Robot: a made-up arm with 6 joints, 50 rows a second.
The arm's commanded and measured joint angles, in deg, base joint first. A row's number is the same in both.
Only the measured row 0 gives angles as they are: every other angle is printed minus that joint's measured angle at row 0.
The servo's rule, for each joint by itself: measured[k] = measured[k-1] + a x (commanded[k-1-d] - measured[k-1]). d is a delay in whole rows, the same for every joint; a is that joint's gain. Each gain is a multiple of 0.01, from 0.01 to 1. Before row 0 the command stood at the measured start. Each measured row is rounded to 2 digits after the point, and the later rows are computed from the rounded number. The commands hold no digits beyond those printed.
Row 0, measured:
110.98, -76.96, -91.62, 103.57, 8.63, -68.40
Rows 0 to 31, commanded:
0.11, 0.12, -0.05, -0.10, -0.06, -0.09
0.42, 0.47, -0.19, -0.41, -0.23, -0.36
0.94, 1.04, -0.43, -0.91, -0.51, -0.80
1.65, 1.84, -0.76, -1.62, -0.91, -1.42
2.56, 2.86, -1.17, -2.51, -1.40, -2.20
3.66, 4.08, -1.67, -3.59, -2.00, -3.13
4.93, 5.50, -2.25, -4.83, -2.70, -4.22
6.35, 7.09, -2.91, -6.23, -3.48, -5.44
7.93, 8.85, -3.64, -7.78, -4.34, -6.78
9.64, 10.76, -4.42, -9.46, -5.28, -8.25
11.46, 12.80, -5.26, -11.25, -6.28, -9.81
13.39, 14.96, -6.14, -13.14, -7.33, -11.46
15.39, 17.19, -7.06, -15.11, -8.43, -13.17
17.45, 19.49, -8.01, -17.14, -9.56, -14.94
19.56, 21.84, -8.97, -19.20, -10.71, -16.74
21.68, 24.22, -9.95, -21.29, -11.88, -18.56
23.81, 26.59, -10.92, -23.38, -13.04, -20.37
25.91, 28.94, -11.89, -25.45, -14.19, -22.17
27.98, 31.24, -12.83, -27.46, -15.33, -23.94
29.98, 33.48, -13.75, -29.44, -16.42, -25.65
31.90, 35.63, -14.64, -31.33, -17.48, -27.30
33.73, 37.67, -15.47, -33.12, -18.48, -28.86
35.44, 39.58, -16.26, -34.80, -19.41, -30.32
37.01, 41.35, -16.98, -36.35, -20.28, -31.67
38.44, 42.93, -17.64, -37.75, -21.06, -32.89
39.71, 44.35, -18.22, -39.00, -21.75, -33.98
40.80, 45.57, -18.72, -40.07, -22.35, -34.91
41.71, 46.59, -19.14, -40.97, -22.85, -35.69
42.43, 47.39, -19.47, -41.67, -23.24, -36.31
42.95, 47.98, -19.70, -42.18, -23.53, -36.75
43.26, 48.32, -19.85, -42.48, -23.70, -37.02
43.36, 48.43, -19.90, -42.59, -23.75, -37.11
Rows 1 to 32, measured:
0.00, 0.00, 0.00, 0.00, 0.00, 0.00
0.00, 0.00, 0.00, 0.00, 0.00, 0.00
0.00, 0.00, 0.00, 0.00, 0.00, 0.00
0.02, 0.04, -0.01, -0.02, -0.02, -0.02
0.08, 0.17, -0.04, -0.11, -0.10, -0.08
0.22, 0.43, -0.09, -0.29, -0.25, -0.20
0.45, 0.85, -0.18, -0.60, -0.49, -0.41
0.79, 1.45, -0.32, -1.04, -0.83, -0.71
1.25, 2.24, -0.51, -1.63, -1.26, -1.12
1.84, 3.22, -0.75, -2.37, -1.79, -1.65
2.56, 4.38, -1.05, -3.26, -2.42, -2.29
3.42, 5.72, -1.41, -4.30, -3.13, -3.05
4.42, 7.23, -1.83, -5.49, -3.93, -3.93
5.55, 8.90, -2.31, -6.81, -4.80, -4.93
6.80, 10.72, -2.85, -8.27, -5.74, -6.04
8.17, 12.66, -3.44, -9.84, -6.74, -7.25
9.65, 14.71, -4.08, -11.52, -7.78, -8.56
11.24, 16.85, -4.76, -13.29, -8.86, -9.95
12.91, 19.06, -5.49, -15.13, -9.98, -11.41
14.65, 21.32, -6.25, -17.03, -11.11, -12.93
16.45, 23.61, -7.04, -18.97, -12.25, -14.50
18.29, 25.90, -7.85, -20.92, -13.39, -16.10
20.16, 28.17, -8.68, -22.88, -14.51, -17.72
22.04, 30.41, -9.51, -24.82, -15.61, -19.35
23.91, 32.59, -10.34, -26.73, -16.67, -20.97
25.75, 34.69, -11.17, -28.59, -17.68, -22.56
27.55, 36.69, -11.98, -30.37, -18.64, -24.11
29.29, 38.56, -12.77, -32.07, -19.54, -25.60
30.96, 40.30, -13.53, -33.66, -20.36, -27.02
32.53, 41.88, -14.26, -35.13, -21.10, -28.36
34.00, 43.29, -14.94, -36.47, -21.75, -29.61
35.35, 44.52, -15.57, -37.67, -22.30, -30.75
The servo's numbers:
d 3
a 0.16 0.30 0.14 0.23 0.37 0.17

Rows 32 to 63, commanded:
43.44, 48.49, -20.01, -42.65, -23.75, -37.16
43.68, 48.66, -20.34, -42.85, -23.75, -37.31
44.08, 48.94, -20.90, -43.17, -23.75, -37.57
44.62, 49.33, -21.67, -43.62, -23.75, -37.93
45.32, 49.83, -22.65, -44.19, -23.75, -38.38
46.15, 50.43, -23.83, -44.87, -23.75, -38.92
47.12, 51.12, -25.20, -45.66, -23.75, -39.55
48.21, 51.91, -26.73, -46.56, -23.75, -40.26
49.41, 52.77, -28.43, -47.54, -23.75, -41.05
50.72, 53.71, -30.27, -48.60, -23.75, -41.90
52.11, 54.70, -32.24, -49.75, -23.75, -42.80
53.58, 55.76, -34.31, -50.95, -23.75, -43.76
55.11, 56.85, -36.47, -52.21, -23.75, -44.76
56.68, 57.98, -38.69, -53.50, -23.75, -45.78
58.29, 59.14, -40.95, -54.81, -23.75, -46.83
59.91, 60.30, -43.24, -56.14, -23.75, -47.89
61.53, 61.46, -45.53, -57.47, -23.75, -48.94
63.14, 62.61, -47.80, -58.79, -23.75, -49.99
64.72, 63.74, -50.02, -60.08, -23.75, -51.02
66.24, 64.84, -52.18, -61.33, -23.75, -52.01
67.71, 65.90, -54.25, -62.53, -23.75, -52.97
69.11, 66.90, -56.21, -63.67, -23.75, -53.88
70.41, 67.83, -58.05, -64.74, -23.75, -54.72
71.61, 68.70, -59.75, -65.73, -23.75, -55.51
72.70, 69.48, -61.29, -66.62, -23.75, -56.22
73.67, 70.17, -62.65, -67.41, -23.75, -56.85
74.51, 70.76, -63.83, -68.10, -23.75, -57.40
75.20, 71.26, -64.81, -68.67, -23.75, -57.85
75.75, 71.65, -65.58, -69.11, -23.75, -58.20
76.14, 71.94, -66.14, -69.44, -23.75, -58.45
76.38, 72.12, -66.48, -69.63, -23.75, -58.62
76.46, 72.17, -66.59, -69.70, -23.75, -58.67
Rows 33 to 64, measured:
36.57, 45.56, -16.15, -38.71, -22.76, -31.77
37.64, 46.39, -16.67, -39.58, -23.11, -32.66
38.56, 47.00, -17.12, -40.27, -23.35, -33.42
39.34, 47.45, -17.52, -40.82, -23.50, -34.06
40.03, 47.81, -17.91, -41.29, -23.59, -34.61
40.68, 48.15, -18.33, -41.72, -23.65, -35.11
41.31, 48.50, -18.80, -42.16, -23.69, -35.59
41.95, 48.90, -19.34, -42.63, -23.71, -36.06
42.62, 49.36, -19.97, -43.15, -23.72, -36.55
43.34, 49.89, -20.70, -43.73, -23.73, -37.06
44.12, 50.50, -21.54, -44.38, -23.74, -37.60
44.97, 51.18, -22.50, -45.11, -23.74, -38.19
45.89, 51.94, -23.59, -45.91, -23.74, -38.82
46.89, 52.77, -24.80, -46.79, -23.74, -39.50
47.96, 53.67, -26.13, -47.75, -23.74, -40.22
49.10, 54.62, -27.58, -48.78, -23.74, -40.99
50.31, 55.63, -29.14, -49.87, -23.74, -41.80
51.59, 56.68, -30.79, -51.01, -23.74, -42.66
52.92, 57.77, -32.53, -52.19, -23.74, -43.55
54.30, 58.88, -34.35, -53.40, -23.74, -44.47
55.71, 60.00, -36.23, -54.64, -23.74, -45.41
57.15, 61.12, -38.16, -55.89, -23.74, -46.36
58.60, 62.24, -40.12, -57.14, -23.74, -47.32
60.06, 63.34, -42.10, -58.38, -23.74, -48.28
61.51, 64.41, -44.08, -59.60, -23.74, -49.23
62.93, 65.44, -46.04, -60.78, -23.74, -50.16
64.32, 66.42, -47.96, -61.92, -23.74, -51.07
65.66, 67.34, -49.83, -63.00, -23.74, -51.95
66.94, 68.19, -51.62, -64.01, -23.74, -52.78
68.15, 68.96, -53.33, -64.95, -23.74, -53.57
69.28, 69.65, -54.94, -65.81, -23.74, -54.30
70.32, 70.25, -56.43, -66.57, -23.74, -54.96

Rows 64 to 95, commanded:
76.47, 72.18, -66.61, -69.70, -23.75, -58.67
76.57, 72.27, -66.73, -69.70, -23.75, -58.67
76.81, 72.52, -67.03, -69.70, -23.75, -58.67
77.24, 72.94, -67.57, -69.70, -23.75, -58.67
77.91, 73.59, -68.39, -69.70, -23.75, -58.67
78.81, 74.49, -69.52, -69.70, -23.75, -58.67
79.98, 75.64, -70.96, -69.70, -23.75, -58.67
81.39, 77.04, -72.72, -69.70, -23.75, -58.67
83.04, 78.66, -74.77, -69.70, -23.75, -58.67
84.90, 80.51, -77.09, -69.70, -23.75, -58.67
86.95, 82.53, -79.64, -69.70, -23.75, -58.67
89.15, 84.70, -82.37, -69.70, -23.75, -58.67
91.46, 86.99, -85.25, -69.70, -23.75, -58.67
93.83, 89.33, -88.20, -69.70, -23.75, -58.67
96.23, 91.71, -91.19, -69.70, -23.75, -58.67
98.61, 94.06, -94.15, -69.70, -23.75, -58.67
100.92, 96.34, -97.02, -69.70, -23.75, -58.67
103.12, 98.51, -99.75, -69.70, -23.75, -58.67
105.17, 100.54, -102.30, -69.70, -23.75, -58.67
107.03, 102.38, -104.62, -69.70, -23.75, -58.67
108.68, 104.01, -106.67, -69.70, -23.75, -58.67
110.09, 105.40, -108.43, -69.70, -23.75, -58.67
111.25, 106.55, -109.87, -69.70, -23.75, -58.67
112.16, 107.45, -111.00, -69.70, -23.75, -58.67
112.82, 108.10, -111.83, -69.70, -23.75, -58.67
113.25, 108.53, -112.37, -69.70, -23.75, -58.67
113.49, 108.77, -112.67, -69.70, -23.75, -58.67
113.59, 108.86, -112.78, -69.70, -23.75, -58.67
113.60, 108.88, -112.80, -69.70, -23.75, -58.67
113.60, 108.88, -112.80, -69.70, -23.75, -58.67
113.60, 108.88, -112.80, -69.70, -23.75, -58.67
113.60, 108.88, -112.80, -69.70, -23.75, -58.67
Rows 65 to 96, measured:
71.25, 70.76, -57.79, -67.23, -23.74, -55.55
72.07, 71.17, -59.01, -67.78, -23.74, -56.07
72.77, 71.47, -60.07, -68.22, -23.74, -56.51
73.36, 71.68, -60.99, -68.56, -23.74, -56.88
73.87, 71.86, -61.79, -68.82, -23.74, -57.18
74.34, 72.06, -62.52, -69.02, -23.74, -57.43
74.80, 72.32, -63.23, -69.18, -23.74, -57.64
75.30, 72.70, -63.95, -69.30, -23.74, -57.82
75.86, 73.24, -64.73, -69.39, -23.74, -57.96
76.52, 73.96, -65.60, -69.46, -23.74, -58.08
77.30, 74.88, -66.60, -69.52, -23.74, -58.18
78.22, 76.01, -67.74, -69.56, -23.74, -58.26
79.29, 77.36, -69.05, -69.59, -23.74, -58.33
80.52, 78.91, -70.53, -69.62, -23.74, -58.39
81.90, 80.65, -72.19, -69.64, -23.74, -58.44
83.43, 82.55, -74.02, -69.65, -23.74, -58.48
85.09, 84.58, -76.01, -69.66, -23.74, -58.51
86.87, 86.72, -78.14, -69.67, -23.74, -58.54
88.75, 88.92, -80.38, -69.68, -23.74, -58.56
90.70, 91.15, -82.71, -69.68, -23.74, -58.58
92.69, 93.36, -85.10, -69.68, -23.74, -58.60
94.69, 95.51, -87.51, -69.68, -23.74, -58.61
96.66, 97.57, -89.91, -69.68, -23.74, -58.62
98.58, 99.50, -92.26, -69.68, -23.74, -58.63
100.42, 101.27, -94.52, -69.68, -23.74, -58.64
102.15, 102.85, -96.67, -69.68, -23.74, -58.65
103.75, 104.23, -98.68, -69.68, -23.74, -58.65
105.20, 105.39, -100.52, -69.68, -23.74, -58.65
106.49, 106.33, -102.18, -69.68, -23.74, -58.65
107.61, 107.06, -103.65, -69.68, -23.74, -58.65
108.57, 107.60, -104.93, -69.68, -23.74, -58.65
109.37, 107.98, -106.03, -69.68, -23.74, -58.65

